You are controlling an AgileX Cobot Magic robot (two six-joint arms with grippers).
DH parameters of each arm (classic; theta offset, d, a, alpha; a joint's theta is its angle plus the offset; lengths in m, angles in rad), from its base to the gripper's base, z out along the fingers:
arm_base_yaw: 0 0.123 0 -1.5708
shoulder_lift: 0.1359 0 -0.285 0
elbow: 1.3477 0 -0.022 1.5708
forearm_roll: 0 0.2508 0 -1.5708
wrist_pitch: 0 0 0.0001 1.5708
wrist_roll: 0 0.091 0 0
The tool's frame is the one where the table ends.
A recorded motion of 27 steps. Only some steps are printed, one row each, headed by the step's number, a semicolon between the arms.
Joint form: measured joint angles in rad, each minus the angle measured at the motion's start. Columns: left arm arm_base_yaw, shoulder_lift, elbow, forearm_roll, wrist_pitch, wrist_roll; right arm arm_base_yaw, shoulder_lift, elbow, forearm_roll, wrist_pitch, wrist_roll.
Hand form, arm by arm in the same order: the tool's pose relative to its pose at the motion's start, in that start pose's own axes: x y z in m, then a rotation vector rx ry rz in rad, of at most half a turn. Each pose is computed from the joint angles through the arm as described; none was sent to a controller.
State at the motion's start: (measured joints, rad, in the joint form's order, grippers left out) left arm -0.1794 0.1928 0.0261 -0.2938 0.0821 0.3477; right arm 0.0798 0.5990 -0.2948 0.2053 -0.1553 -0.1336
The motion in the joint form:
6: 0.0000 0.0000 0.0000 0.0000 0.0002 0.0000; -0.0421 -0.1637 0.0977 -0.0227 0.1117 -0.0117
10: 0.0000 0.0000 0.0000 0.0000 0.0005 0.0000; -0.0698 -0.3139 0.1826 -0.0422 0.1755 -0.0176
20: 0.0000 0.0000 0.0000 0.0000 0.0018 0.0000; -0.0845 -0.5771 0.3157 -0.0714 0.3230 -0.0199
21: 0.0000 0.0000 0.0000 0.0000 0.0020 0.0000; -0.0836 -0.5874 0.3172 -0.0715 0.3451 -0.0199
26: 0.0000 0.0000 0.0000 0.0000 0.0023 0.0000; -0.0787 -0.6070 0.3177 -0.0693 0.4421 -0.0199
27: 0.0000 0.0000 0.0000 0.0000 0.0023 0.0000; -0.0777 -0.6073 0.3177 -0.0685 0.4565 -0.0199
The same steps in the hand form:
6: 0.0000 0.0000 0.0000 0.0001 0.0002 0.0000; 0.0258 -0.0047 -0.0254 0.0206 0.0422 -0.0294
10: 0.0000 0.0000 0.0000 0.0002 0.0005 0.0000; 0.0479 -0.0073 -0.0439 0.0364 0.0393 -0.0520
20: 0.0002 -0.0001 0.0000 0.0006 0.0017 0.0000; 0.0899 -0.0083 -0.0648 0.0317 0.0562 -0.0831
21: 0.0002 -0.0001 0.0000 0.0007 0.0019 0.0000; 0.0918 -0.0081 -0.0656 0.0282 0.0694 -0.0832
26: 0.0002 -0.0001 0.0000 0.0008 0.0022 0.0000; 0.0998 -0.0070 -0.0678 0.0116 0.1467 -0.0808
27: 0.0002 -0.0001 0.0000 0.0008 0.0022 0.0000; 0.1010 -0.0069 -0.0680 0.0089 0.1607 -0.0799

